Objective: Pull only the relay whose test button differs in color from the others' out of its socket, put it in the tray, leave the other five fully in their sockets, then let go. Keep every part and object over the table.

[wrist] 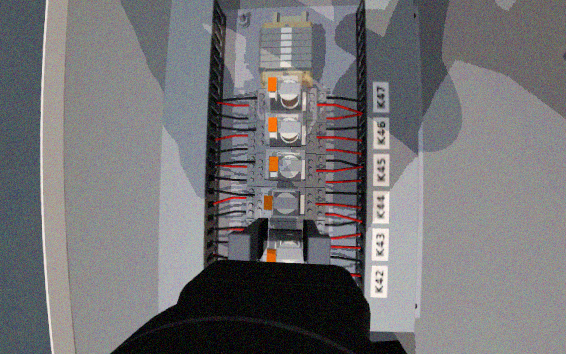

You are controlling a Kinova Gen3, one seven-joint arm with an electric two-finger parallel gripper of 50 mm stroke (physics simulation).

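Places are measured from the arm's base along level axes (x left, y back, z up), in centimetres.
Pixels of known places: gripper, between the fingertips: (285, 232).
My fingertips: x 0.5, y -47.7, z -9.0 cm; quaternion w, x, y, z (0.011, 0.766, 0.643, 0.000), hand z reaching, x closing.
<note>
Behind a point stands the place of what it marks.
My gripper (285, 232) @[x 0.5, y -47.7, z -9.0 cm] is shut on a relay (290, 252) @[x 1.5, y -47.3, z -6.7 cm] at the bottom of the wrist view, level with labels K43 and K42. The held relay has a clear case and an orange test button; its side facing the row shows dark. Its lower end is hidden, so its height over the socket cannot be told. Four relays in a column stand in their sockets: K47 (289, 89) @[x -10.1, y -45.7, z -7.6 cm], K46 (289, 129) @[x -7.1, y -46.1, z -7.6 cm], K45 (290, 166) @[x -4.4, y -46.5, z -7.2 cm] and K44 (286, 203) @[x -1.8, y -47.1, z -7.5 cm]. Their buttons look orange, K44's darker and a little further left. The sixth relay is hidden behind the gripper body. The tray cannot be made out.
Black slotted wire ducts (212, 150) @[x -7.5, y -53.8, z -12.3 cm] (363, 150) @[x -5.3, y -39.8, z -12.5 cm] flank the sockets, with red and black wires running to them. A terminal block (272, 47) @[x -14.9, y -46.6, z -9.8 cm] stands beyond K47. White labels K42 to K47 line the panel (400, 280) @[x 5.9, y -39.1, z -10.1 cm] at right. The table's pale edge (55, 175) is at far left.
</note>
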